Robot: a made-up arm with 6 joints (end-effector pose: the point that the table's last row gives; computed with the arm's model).
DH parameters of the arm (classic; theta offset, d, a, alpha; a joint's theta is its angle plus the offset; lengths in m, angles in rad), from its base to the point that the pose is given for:
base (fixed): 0.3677 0 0.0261 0
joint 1: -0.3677 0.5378 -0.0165 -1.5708
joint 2: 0.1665 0 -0.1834 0
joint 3: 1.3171 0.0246 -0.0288 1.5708
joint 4: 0 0.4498 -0.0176 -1.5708
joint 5: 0 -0.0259 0.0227 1.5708
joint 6: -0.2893 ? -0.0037 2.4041
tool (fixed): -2.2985 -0.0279 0 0
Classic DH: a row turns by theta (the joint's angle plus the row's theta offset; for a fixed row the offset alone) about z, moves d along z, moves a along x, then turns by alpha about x.
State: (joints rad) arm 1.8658 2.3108 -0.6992 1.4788 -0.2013 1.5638
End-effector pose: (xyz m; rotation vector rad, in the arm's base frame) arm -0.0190 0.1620 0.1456 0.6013 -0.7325 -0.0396
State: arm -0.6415 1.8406 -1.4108 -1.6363 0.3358 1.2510
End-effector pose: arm 0.4764 -0.3035 0.5801 -0.6056 -0.6138 0.9103
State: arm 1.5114 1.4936 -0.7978 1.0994 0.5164 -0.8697
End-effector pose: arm -0.0091 0.4033 0.4423 1.7149 -0.2953 2.4520
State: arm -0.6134 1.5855 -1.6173 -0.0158 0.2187 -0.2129
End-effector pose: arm 0.4520 -0.2714 0.7838 -0.6394 -1.0447 1.1020
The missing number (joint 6, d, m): 0.0361
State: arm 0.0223 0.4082 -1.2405 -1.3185 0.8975 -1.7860
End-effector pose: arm 0.0924 -0.0231 1.0261 -1.0421 1.4886 1.3773
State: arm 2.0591 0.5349 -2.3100 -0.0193 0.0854 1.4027
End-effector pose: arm 0.1796 -0.2911 1.1299 -2.0682 0.9609 0.5720
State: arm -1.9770 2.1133 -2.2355 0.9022 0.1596 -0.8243
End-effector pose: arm -0.1743 -0.5495 0.7806 -1.3430 -0.6638 -0.0381
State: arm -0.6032 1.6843 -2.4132 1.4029 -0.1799 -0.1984
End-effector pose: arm 0.3411 -0.1804 1.1007 -0.6942 -2.8165 0.3116
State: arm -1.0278 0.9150 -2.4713 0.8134 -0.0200 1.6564
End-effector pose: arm -0.0618 0.1442 1.2035 -0.3893 2.3753 -0.6029
